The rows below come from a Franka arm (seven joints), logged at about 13 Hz.
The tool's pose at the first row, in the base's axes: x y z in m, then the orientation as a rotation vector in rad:
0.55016, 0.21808, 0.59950, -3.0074, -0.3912, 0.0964
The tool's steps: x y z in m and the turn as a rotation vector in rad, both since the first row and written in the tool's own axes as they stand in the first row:
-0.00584, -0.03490, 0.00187, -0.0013, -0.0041, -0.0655
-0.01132, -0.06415, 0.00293, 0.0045, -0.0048, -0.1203
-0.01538, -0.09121, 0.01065, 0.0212, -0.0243, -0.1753
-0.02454, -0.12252, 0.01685, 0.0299, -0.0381, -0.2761
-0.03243, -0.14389, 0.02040, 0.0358, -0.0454, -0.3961
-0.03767, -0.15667, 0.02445, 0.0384, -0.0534, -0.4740
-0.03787, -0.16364, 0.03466, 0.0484, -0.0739, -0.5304
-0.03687, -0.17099, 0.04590, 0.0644, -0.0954, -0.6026
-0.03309, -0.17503, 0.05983, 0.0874, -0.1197, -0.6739
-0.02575, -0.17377, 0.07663, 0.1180, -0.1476, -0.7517
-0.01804, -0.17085, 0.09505, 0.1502, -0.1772, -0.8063
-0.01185, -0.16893, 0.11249, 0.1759, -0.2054, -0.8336
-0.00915, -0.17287, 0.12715, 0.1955, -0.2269, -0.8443
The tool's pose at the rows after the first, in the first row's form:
0.53561, 0.25030, 0.60192, -2.9927, -0.4898, 0.0969
0.52288, 0.27710, 0.60448, -2.9711, -0.5702, 0.0943
0.51157, 0.30281, 0.60011, -2.9379, -0.6493, 0.1215
0.49439, 0.33115, 0.59799, -2.8916, -0.7951, 0.1346
0.48113, 0.35000, 0.59730, -2.8313, -0.9654, 0.1356
0.47255, 0.36132, 0.59500, -2.7883, -1.0746, 0.1406
0.46982, 0.36897, 0.58567, -2.7474, -1.1512, 0.1668
0.46808, 0.37740, 0.57531, -2.6890, -1.2453, 0.1934
0.46964, 0.38362, 0.56177, -2.6217, -1.3331, 0.2244
0.47575, 0.38595, 0.54460, -2.5401, -1.4232, 0.2598
0.48252, 0.38694, 0.52561, -2.4711, -1.4802, 0.2991
0.48763, 0.38840, 0.50778, -2.4266, -1.5045, 0.3378
0.48813, 0.39432, 0.49355, -2.3998, -1.5101, 0.3680

